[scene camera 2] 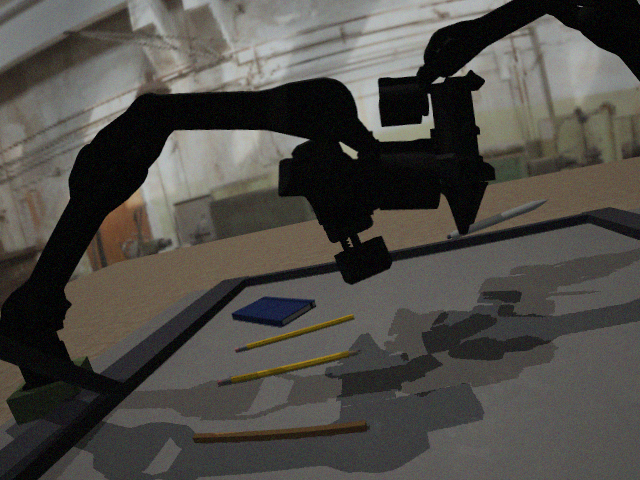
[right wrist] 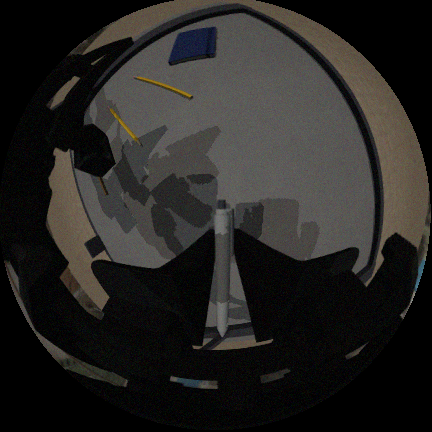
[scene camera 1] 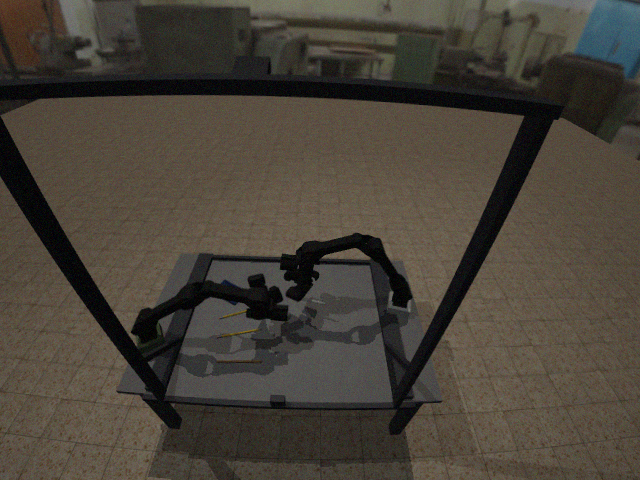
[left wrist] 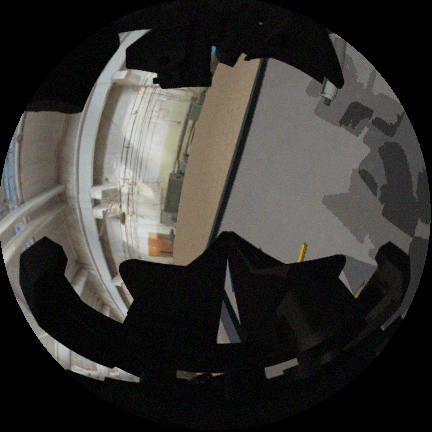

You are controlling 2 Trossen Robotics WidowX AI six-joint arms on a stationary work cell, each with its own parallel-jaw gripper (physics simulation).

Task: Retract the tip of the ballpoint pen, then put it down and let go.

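Places are measured from the left arm's base along level axes (x right, y ahead, z up), in centimetres.
Pixels of known places: left gripper, fingertip midpoint: (scene camera 1: 262, 286) (left wrist: 226, 236); right gripper, fingertip midpoint: (scene camera 2: 465, 233) (right wrist: 223, 234) (left wrist: 334, 84); left arm's base, origin of the base link: (scene camera 1: 148, 334); right arm's base, origin of the base link: (scene camera 1: 399, 301).
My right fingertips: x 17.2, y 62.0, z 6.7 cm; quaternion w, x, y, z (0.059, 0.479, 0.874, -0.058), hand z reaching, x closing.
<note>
Ahead of a thing's pixels: the offset from my right fingertips to its top centre. Level surfaces: height alone.
The ballpoint pen @[dx +3.7, dy +2.6, dz +3.9 cm] (scene camera 1: 316, 301) (scene camera 2: 509, 214) (right wrist: 222, 280) has a light grey body, a dark stub at one end and a pointed other end. It is in the air above the table. My right gripper (scene camera 1: 296, 296) (scene camera 2: 463, 230) is shut on it, near the dark-stub end in scene camera 2. I cannot tell whether its writing tip is out. My left gripper (scene camera 2: 363, 261) (left wrist: 226, 236) is shut and empty, in the air to the left of the pen and apart from it. The pen's stub end also shows at the upper right of the left wrist view.
Two yellow pencils @[dx -13.2, dy -23.7, dz -10.0 cm] (scene camera 2: 302, 330) @[dx -3.2, dy -27.5, dz -9.8 cm] (scene camera 2: 289, 366) and a brown stick @[dx +9.0, dy -32.5, dz -10.0 cm] (scene camera 2: 281, 431) lie on the table @[dz -10.7 cm] (scene camera 2: 547, 413). A blue book @[dx -26.9, dy -24.0, dz -9.5 cm] (scene camera 2: 273, 311) (right wrist: 194, 46) lies behind them. Dark frame posts (scene camera 1: 473, 258) (scene camera 1: 64, 253) stand at the table's front corners.
</note>
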